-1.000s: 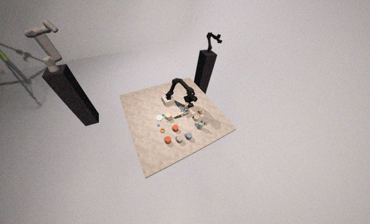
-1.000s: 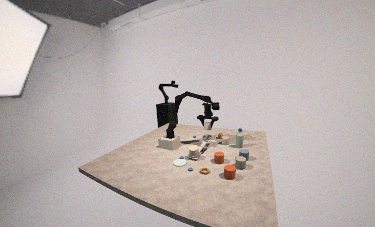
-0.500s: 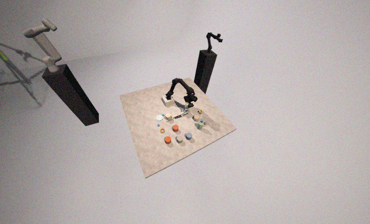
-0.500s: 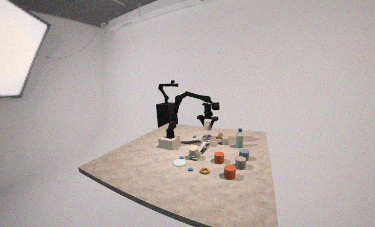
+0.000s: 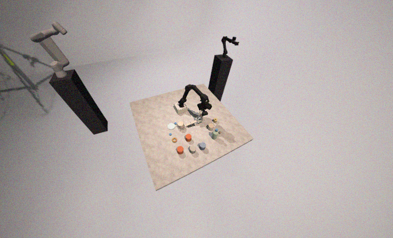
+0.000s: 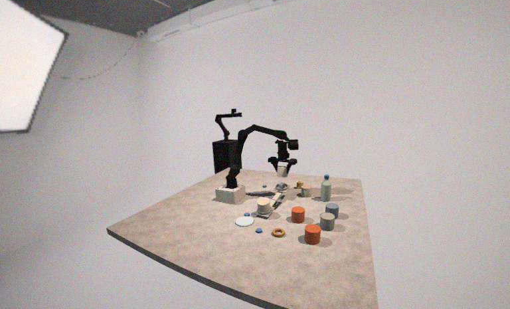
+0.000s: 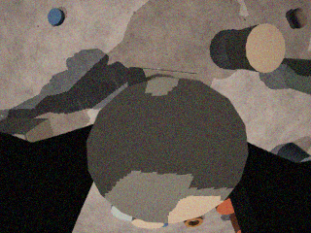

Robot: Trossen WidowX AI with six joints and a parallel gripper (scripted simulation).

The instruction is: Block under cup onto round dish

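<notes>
Right now my gripper tip is 10 mm to the left of the shiny block and 80 mm above it. From my gripper tip the other things lie so: balance 140 mm to the right, 150 mm below; balance beam 140 mm to the right, 130 mm below; yellow piece 60 mm ahead, 200 mm to the left, 150 mm below.
</notes>
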